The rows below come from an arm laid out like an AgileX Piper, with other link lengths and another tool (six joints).
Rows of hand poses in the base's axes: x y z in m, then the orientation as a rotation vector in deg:
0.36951, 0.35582, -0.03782, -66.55, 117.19, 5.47
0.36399, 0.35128, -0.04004, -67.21, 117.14, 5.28
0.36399, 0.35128, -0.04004, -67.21, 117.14, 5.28
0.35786, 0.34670, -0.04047, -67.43, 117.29, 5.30
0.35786, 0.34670, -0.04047, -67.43, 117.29, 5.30
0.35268, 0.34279, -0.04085, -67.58, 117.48, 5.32
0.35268, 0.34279, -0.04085, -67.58, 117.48, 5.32
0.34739, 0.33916, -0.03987, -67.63, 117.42, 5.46
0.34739, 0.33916, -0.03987, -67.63, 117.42, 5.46
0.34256, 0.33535, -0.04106, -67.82, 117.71, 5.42
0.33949, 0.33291, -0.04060, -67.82, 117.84, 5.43
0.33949, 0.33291, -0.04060, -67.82, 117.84, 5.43
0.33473, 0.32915, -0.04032, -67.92, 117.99, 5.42
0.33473, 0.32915, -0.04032, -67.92, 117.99, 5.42
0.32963, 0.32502, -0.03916, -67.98, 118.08, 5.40
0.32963, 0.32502, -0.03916, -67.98, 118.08, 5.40
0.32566, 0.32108, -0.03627, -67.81, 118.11, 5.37
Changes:
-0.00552, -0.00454, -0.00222, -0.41, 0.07, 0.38
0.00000, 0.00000, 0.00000, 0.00, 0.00, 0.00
-0.00613, -0.00458, -0.00043, -0.14, 0.19, 0.10
0.00000, 0.00000, 0.00000, 0.00, 0.00, 0.00
-0.00518, -0.00391, -0.00038, -0.12, 0.21, 0.04
0.00000, 0.00000, 0.00000, 0.00, 0.00, 0.00
-0.00529, -0.00363, 0.00098, 0.08, 0.02, 0.09
0.00000, 0.00000, 0.00000, 0.00, 0.00, 0.00
-0.00483, -0.00381, -0.00119, -0.21, 0.28, 0.01
-0.00307, -0.00244, 0.00046, -0.04, 0.11, -0.04
0.00000, 0.00000, 0.00000, 0.00, 0.00, 0.00
-0.00476, -0.00376, 0.00028, -0.10, 0.15, 0.01
0.00000, 0.00000, 0.00000, 0.00, 0.00, 0.00
-0.00510, -0.00413, 0.00116, -0.07, 0.08, 0.00
0.00000, 0.00000, 0.00000, 0.00, 0.00, 0.00
-0.00397, -0.00394, 0.00289, 0.05, -0.03, -0.13

